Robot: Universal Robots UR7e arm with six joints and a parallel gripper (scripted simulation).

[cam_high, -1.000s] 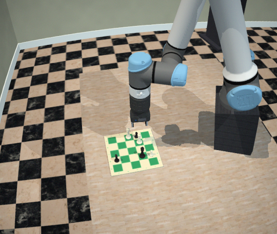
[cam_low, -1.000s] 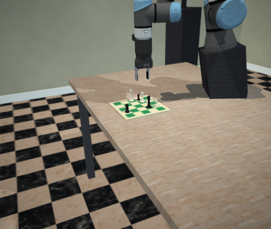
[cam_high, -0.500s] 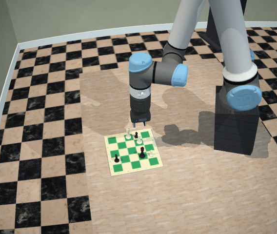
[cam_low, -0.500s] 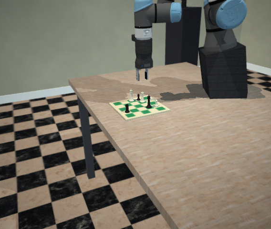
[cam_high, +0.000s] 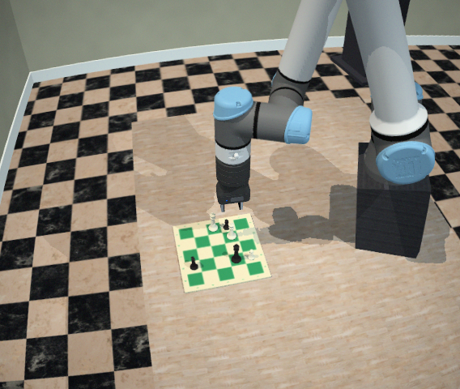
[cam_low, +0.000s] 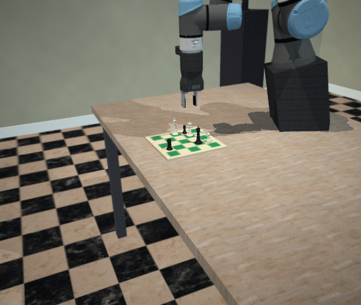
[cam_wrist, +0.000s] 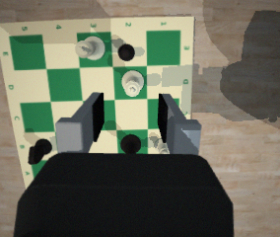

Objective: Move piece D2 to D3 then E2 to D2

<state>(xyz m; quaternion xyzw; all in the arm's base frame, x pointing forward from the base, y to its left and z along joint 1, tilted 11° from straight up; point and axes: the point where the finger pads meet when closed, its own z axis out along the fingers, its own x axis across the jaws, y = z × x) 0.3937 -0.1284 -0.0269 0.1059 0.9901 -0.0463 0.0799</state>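
My gripper is now 3 cm to the left of the black pawn and 12 cm above it. The rest, counted from my hand: tall white piece 3 cm ahead, 5 cm to the right, 10 cm below; then green-and-cream board 5 cm ahead, 3 cm to the left, 13 cm below; then small white piece 2 cm behind, 8 cm to the left, 12 cm below.
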